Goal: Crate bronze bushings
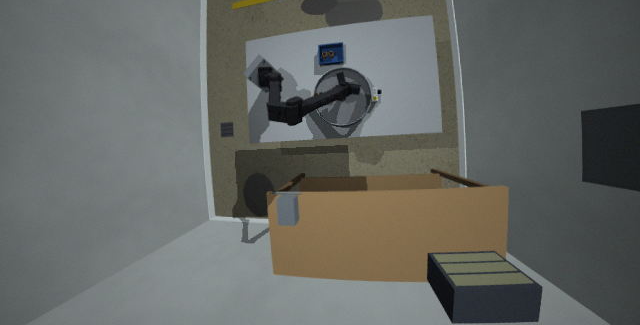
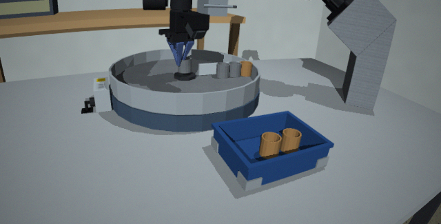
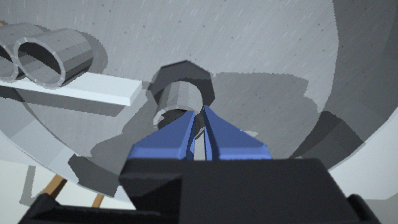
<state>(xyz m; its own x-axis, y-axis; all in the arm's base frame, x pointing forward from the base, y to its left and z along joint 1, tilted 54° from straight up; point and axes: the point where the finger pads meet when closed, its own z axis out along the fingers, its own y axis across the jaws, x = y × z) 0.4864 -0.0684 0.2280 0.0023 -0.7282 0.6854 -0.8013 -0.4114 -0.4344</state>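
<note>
The turning table is 2 cm behind my hand and 5 cm below it. Also, from my hand: crate 1 cm behind, 35 cm to the left, 7 cm below.
</note>
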